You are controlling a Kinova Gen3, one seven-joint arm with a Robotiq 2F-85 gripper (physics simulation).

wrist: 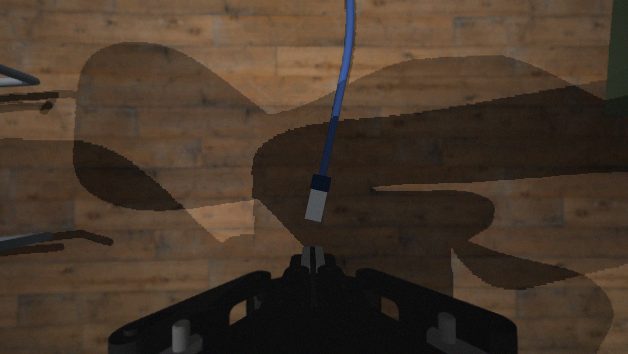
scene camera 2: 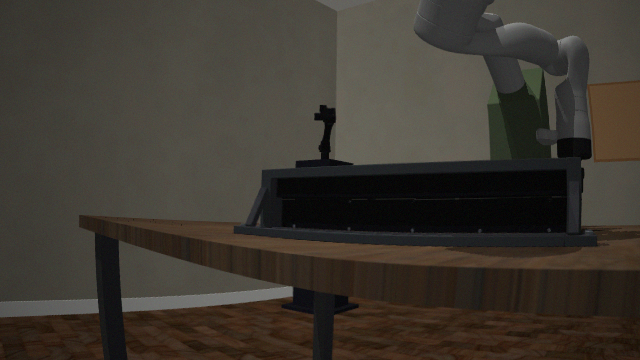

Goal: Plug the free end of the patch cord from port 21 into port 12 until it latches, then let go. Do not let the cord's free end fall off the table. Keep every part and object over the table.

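Frame: origin at the arm's base, x right, y ahead, z up, level; centimetres.
Seen in the pictures: gripper, fingertip midpoint: (wrist: pixel 312 260); arm's base, link origin: (scene camera 2: pixel 510 84).
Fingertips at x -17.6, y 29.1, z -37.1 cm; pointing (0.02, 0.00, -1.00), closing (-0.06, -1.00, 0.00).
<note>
Offsets run from my fingertips to a thing's top centre. "*": to the spot under its first point. Level surfaces: height alone.
The cord's free end, a clear plug @[dx +3.7, dy -0.5, dz +0.0 cm] (wrist: pixel 316 205) with a dark blue boot, lies on the table in the wrist view, just ahead of the fingertips and apart from them. Its blue cord @[* dx +15.2, dy -3.8, dz -0.5 cm] (wrist: pixel 348 40) runs up out of the top of that view. My gripper (wrist: pixel 312 260) is shut, with its fingertips together and no part of the plug between them. In the scene view the fingers are mostly hidden behind the right end of the patch panel frame (scene camera 2: pixel 420 167). The numbers and openings of ports 21 and 12 do not show.
Grey-blue cable pieces @[* dx +3.3, dy +16.6, dz +1.9 cm] (wrist: pixel 22 242) reach in at the left edge of the wrist view, and a green object (wrist: pixel 619 55) at its upper right. The panel's foot @[* dx +19.6, dy +34.2, dz -0.4 cm] (scene camera 2: pixel 415 239) stands near the edge of the wooden table @[dz -1.1 cm] (scene camera 2: pixel 350 256). A black stand (scene camera 2: pixel 325 140) shows behind the panel.
</note>
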